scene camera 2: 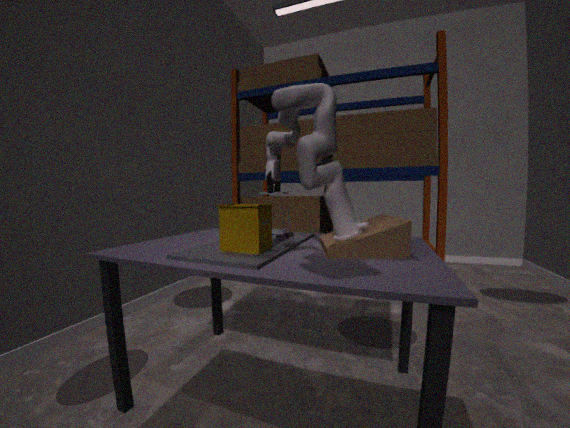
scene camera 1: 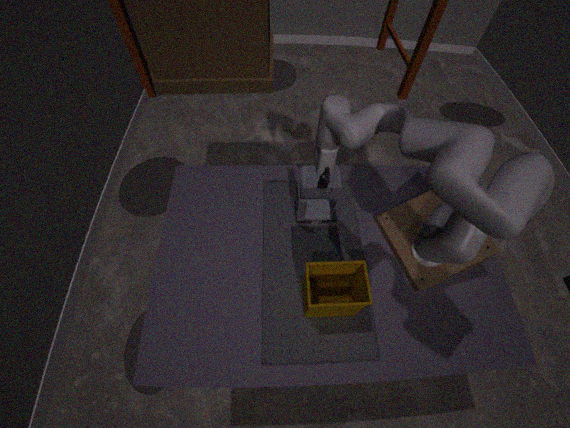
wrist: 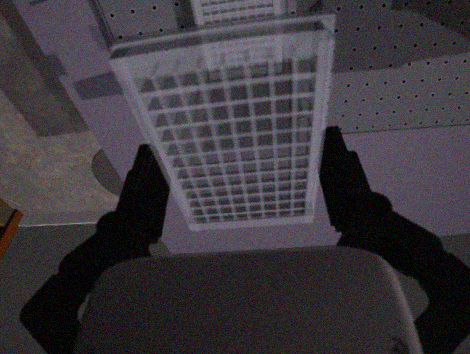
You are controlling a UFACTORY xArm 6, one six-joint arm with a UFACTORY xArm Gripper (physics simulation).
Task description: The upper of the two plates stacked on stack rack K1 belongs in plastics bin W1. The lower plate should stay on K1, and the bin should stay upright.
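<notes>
My gripper is shut on the upper plate, a clear gridded plate. Its fingers are on the plate's two long sides. It holds the plate roughly level, raised above the board and apart from the lower plate. The lower plate is pale and lies on stack rack K1; in the wrist view it shows past the held plate's far edge. In scene camera 2 the rack is mostly hidden behind the bin. Plastics bin W1, yellow and open-topped, stands upright.
The rack and bin stand on a grey perforated board on the purple table. The arm's base is on a sloped wooden block. A tall storage shelf stands behind the table.
</notes>
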